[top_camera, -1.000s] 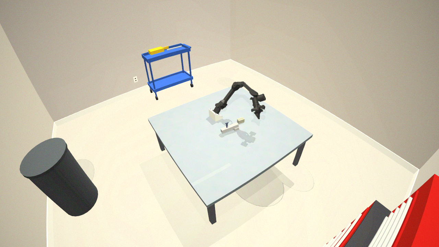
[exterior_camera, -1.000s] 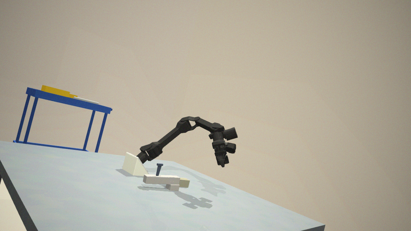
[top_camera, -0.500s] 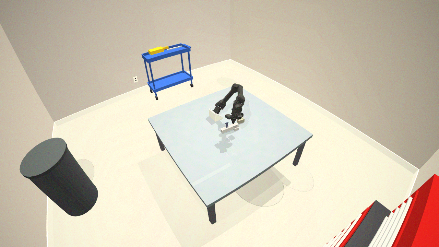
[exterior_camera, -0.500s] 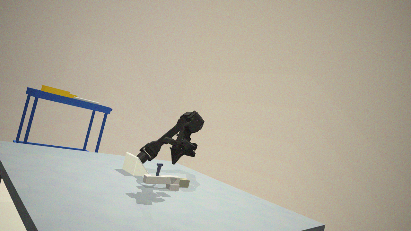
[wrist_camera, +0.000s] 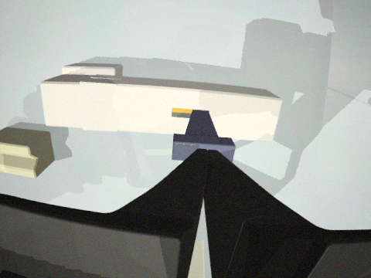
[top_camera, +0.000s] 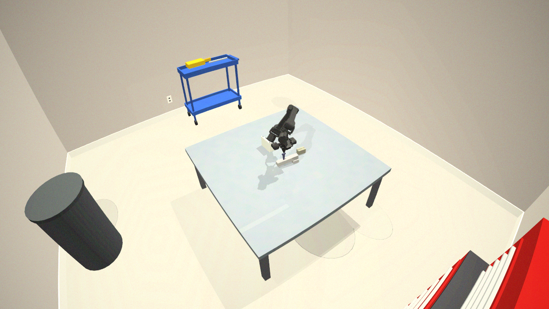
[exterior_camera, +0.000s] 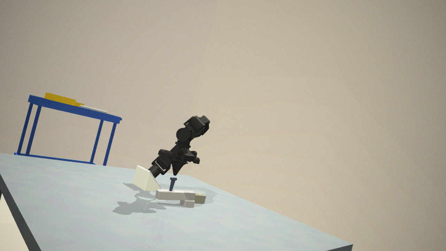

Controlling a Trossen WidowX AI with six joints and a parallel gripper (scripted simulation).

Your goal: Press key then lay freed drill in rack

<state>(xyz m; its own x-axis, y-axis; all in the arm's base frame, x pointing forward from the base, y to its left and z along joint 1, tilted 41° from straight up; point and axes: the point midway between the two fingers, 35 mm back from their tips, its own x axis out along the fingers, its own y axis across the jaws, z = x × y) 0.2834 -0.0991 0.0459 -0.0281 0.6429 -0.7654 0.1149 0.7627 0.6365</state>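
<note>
Now: the dark blue key 4 cm below my gripper tip. From my gripper tip the other things lie so: drill (6 cm to the left, 9 cm below); rack (5 cm behind, 21 cm to the left, 11 cm below).
</note>
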